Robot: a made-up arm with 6 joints.
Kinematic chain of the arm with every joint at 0, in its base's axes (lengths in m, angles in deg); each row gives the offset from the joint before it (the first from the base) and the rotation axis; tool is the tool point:
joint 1: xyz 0 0 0.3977 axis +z
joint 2: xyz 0 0 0 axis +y
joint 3: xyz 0 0 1.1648 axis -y
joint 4: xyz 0 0 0 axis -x
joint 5: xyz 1.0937 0 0 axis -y
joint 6: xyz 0 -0.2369 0 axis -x
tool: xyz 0 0 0
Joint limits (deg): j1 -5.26..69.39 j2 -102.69..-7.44 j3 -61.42..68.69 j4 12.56..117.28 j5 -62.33..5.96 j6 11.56..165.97
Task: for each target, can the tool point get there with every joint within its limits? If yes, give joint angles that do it. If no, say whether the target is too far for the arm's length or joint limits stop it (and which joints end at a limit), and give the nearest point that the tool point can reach.
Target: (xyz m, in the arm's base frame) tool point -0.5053 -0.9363 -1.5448
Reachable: no: joint limits stop it (at a limit: joint 2, joint 3) | nearest point -1.0701 -1.9829 0.0715 | short by 2.007 m
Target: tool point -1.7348 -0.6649 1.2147
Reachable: yes | joints 23.22 -92.88 23.84 107.92 -18.67 69.69
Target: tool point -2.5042 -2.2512 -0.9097
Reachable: no: too far | nearest point -1.6756 -1.5064 0.0715 | short by 1.485 m
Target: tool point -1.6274 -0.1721 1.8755
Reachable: yes | joints 7.75 -62.64 47.93 101.91 -12.77 111.12
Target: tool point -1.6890 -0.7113 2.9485
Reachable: no: too far | nearest point -1.2243 -0.5156 2.2467 | short by 0.864 m
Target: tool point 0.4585 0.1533 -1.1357
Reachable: no: joint limits stop it (at a limit: joint 2, joint 3, joint 4) | nearest point 0.5519 0.1845 0.6984 | short by 1.837 m
